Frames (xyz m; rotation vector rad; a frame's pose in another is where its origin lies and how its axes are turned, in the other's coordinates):
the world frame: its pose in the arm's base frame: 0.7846 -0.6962 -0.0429 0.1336 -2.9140 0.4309
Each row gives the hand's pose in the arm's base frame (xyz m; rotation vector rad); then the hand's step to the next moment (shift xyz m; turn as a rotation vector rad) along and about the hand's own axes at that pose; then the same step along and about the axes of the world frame.
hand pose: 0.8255 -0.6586 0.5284 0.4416 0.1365 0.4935
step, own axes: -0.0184 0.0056 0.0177 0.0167 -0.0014 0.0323
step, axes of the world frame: 0.0185 -0.0142 -0.0118 -0.0162 -0.0153 -0.0288
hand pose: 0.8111 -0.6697 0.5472 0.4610 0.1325 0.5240
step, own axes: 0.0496 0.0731 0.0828 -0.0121 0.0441 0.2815
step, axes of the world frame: -0.0100 0.0137 -0.1199 0.0241 -0.1577 -0.2364
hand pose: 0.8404 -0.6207 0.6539 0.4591 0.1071 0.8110
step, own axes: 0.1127 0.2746 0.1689 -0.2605 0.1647 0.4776
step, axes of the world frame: 0.1068 0.1062 -0.3065 0.2730 -0.3603 -0.3446
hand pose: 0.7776 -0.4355 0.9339 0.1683 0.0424 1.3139
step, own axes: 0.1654 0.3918 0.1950 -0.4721 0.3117 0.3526
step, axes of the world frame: 0.3403 0.1885 -0.2600 0.4651 -0.4523 -0.1532
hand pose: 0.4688 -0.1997 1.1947 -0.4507 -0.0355 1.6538
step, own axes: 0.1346 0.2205 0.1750 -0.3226 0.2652 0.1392
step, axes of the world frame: 0.2701 0.1474 -0.0518 0.3153 -0.3070 0.0097
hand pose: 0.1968 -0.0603 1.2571 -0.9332 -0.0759 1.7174
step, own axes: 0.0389 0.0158 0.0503 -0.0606 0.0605 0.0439
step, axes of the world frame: 0.0430 0.0482 -0.0110 0.0793 -0.0545 -0.0022
